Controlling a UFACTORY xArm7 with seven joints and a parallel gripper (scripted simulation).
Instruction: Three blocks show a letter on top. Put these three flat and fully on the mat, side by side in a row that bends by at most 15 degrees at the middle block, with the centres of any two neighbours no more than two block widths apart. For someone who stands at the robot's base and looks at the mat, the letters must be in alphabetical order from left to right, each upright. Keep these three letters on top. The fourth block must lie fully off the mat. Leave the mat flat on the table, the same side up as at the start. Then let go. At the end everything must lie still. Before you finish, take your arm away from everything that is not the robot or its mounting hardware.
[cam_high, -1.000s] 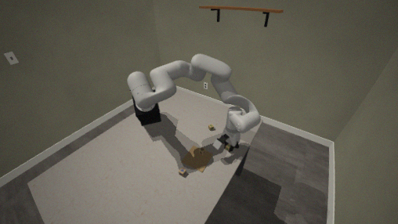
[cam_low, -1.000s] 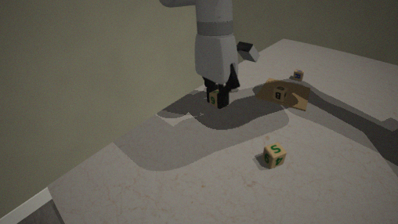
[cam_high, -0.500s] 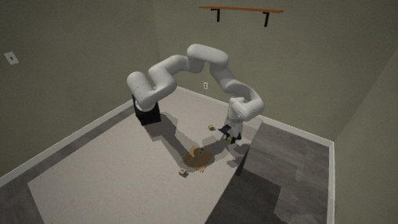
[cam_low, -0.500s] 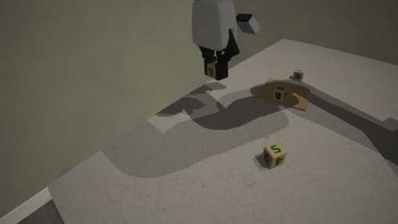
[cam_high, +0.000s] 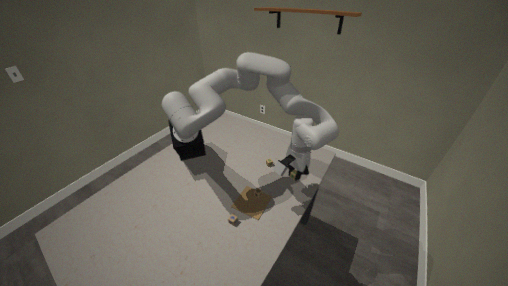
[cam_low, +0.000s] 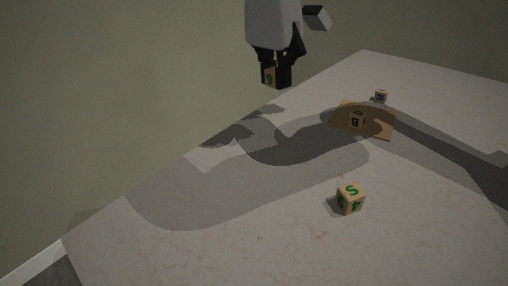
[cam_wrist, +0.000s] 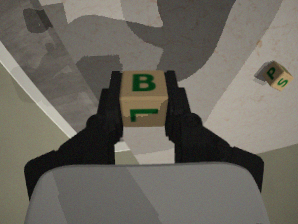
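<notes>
The tan mat is 15 cm to the right of my hand, 13 cm behind it and 12 cm below it. From my hand the other things lie so: wooden block 18 cm behind, 11 cm to the left, 11 cm below.
</notes>
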